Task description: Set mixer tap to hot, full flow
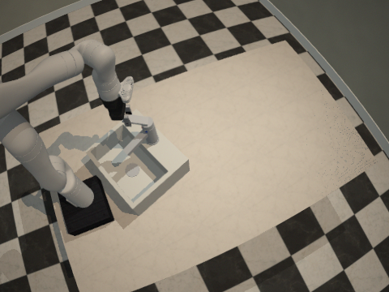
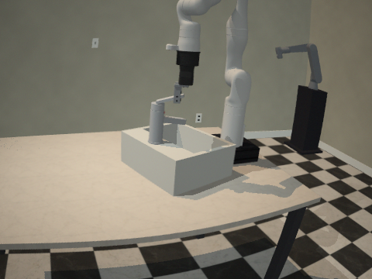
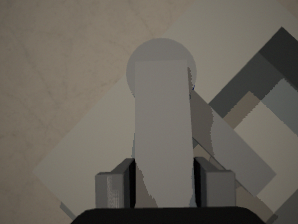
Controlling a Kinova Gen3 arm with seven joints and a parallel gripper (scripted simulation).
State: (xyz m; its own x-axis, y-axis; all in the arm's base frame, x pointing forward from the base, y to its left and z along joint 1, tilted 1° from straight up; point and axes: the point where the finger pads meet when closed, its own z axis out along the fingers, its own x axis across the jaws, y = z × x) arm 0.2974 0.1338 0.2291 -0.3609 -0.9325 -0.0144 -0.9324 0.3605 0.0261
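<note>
The lever lies 20 mm ahead of my hand, 10 mm to the right of it and 10 mm below it. From my hand the other things lie so: white sink basin (250 mm below, 70 mm to the right, 50 mm behind).
</note>
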